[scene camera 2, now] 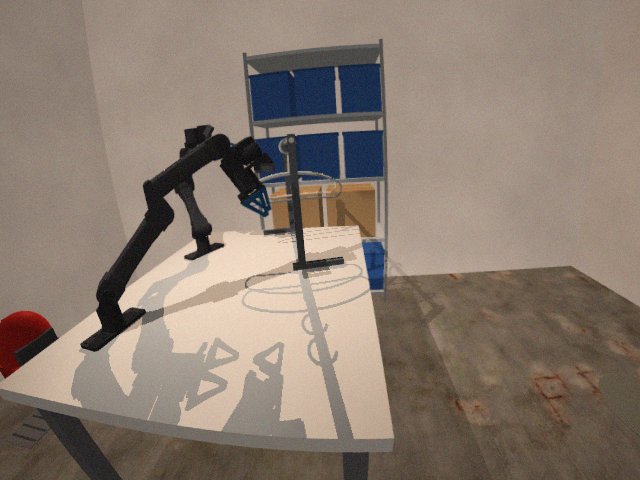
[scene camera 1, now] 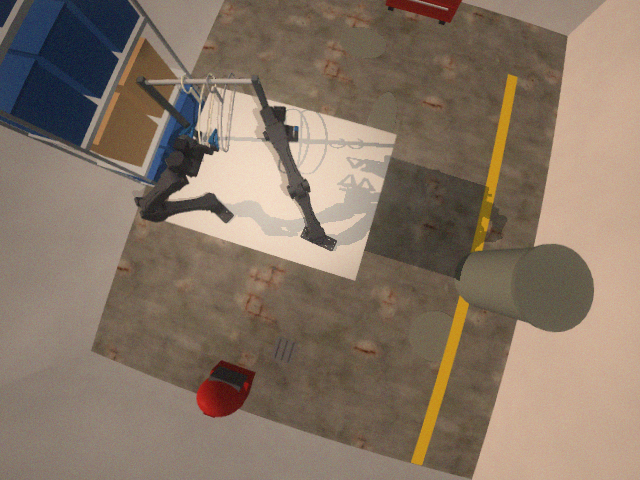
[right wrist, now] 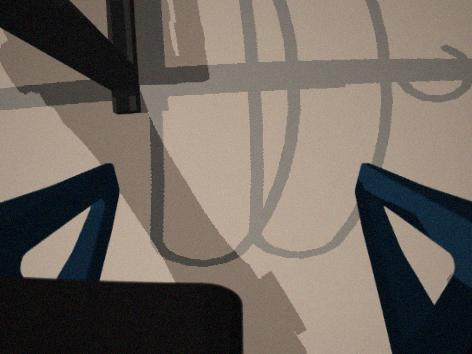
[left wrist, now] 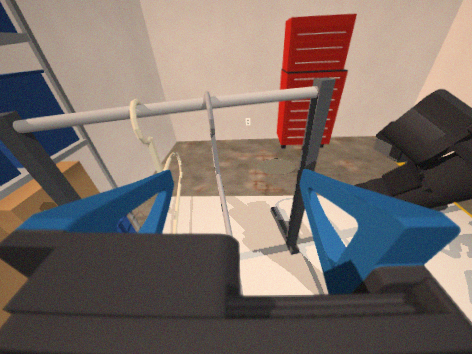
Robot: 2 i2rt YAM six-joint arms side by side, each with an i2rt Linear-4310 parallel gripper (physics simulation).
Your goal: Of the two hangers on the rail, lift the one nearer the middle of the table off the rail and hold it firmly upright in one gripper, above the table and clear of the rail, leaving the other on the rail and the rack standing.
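Observation:
The grey hanger (scene camera 1: pixel 225 148) (left wrist: pixel 216 160), nearer the table's middle, hangs from the rail (scene camera 1: pixel 232 81) (left wrist: pixel 265 97). The cream hanger (scene camera 1: pixel 201 116) (left wrist: pixel 135 122) hangs farther left on it. The rack's post (scene camera 2: pixel 297 206) (left wrist: pixel 310 135) stands upright. My left gripper (scene camera 1: pixel 202 133) (left wrist: pixel 236 176) is open in front of the rail; in its wrist view the grey hanger shows beyond the gap between the fingertips, and the left finger hides part of the cream hanger. My right gripper (scene camera 2: pixel 262 201) (right wrist: pixel 237 177) is open and empty above the table, pointing down near the post.
The shelf unit (scene camera 2: pixel 383 103) with blue bins and brown boxes stands beyond the table (scene camera 1: pixel 330 258) (scene camera 2: pixel 356 413). The right arm (scene camera 1: pixel 289 165) (left wrist: pixel 430 135) reaches close to the rack's right post. A red cabinet (left wrist: pixel 317 45) stands by the wall.

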